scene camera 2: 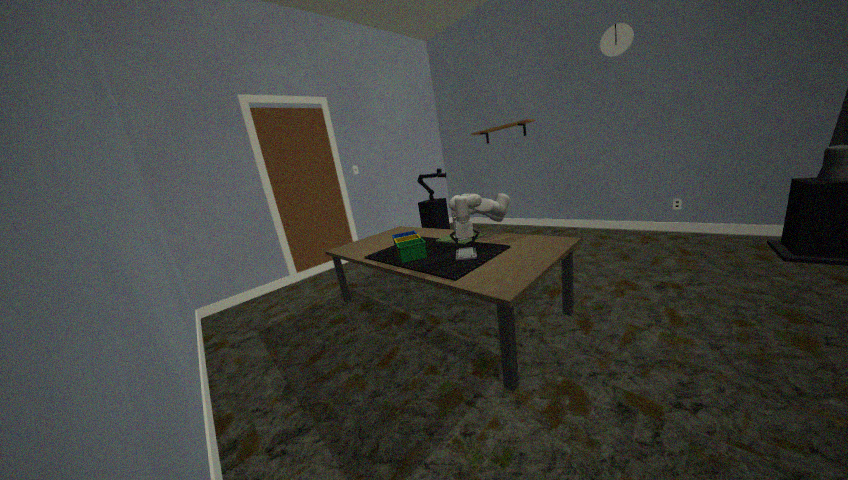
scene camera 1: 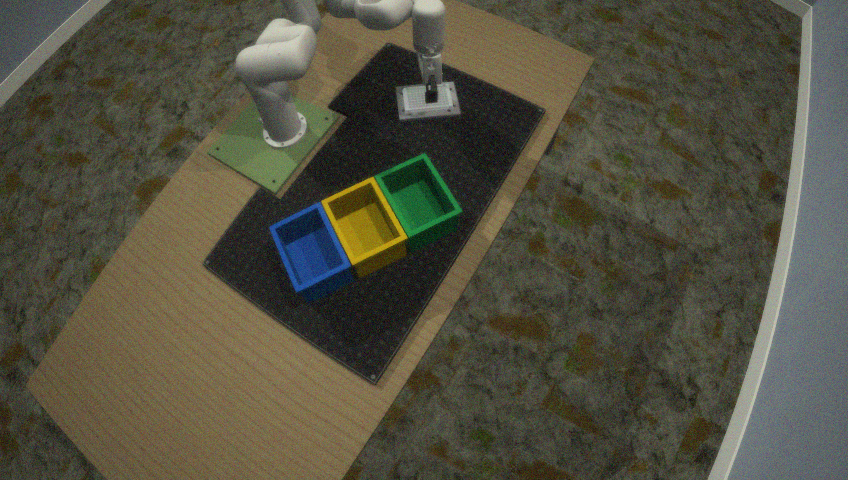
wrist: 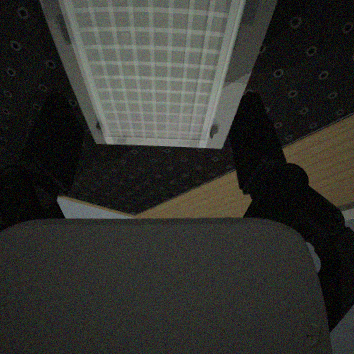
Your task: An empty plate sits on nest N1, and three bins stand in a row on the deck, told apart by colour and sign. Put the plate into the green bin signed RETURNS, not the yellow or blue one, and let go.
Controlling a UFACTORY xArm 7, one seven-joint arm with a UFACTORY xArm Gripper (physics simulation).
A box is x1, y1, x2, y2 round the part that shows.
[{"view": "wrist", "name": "gripper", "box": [0, 92, 353, 353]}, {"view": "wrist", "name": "gridded plate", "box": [58, 0, 244, 147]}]
